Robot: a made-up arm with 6 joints.
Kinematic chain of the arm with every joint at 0, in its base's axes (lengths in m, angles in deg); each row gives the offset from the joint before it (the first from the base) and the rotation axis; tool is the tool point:
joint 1: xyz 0 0 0.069 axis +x
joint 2: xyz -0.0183 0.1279 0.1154 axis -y
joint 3: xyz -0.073 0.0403 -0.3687 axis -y
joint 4: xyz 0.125 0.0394 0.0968 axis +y
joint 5: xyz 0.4 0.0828 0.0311 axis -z
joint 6: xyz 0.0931 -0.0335 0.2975 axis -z
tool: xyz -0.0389 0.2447 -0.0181
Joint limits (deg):
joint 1: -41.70..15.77
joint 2: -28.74..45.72
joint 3: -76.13..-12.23
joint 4: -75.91..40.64
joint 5: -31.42..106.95
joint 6: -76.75..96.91
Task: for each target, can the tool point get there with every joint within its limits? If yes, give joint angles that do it. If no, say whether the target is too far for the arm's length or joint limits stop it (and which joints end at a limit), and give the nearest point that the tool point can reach.
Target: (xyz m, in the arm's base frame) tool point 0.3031 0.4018 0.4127
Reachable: yes | joints 10.57 17.57 -38.02 -56.20 18.17 -31.90
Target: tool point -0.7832 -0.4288 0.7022
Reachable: no: joint limits stop it (at a limit: joint 1, joint 2, joint 3, joint 4, joint 6) | nearest point -0.2690 -0.0559 0.5539 | short by 0.652 m
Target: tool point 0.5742 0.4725 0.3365
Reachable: yes | joints 1.26 27.03 -51.02 -45.42 17.45 -7.37
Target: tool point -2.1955 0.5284 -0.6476
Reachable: no: too far | nearest point -0.6335 0.5547 -0.8075 | short by 1.570 m
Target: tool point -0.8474 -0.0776 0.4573
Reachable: no: joint limits stop it (at a limit: joint 1, joint 2, joint 3, joint 4, joint 6) | nearest point -0.2737 -0.0413 0.5717 | short by 0.586 m
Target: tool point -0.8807 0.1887 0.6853
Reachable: no: joint limits stop it (at a limit: joint 2, joint 3, joint 4, joint 6) | nearest point -0.2936 0.1842 0.6705 | short by 0.587 m
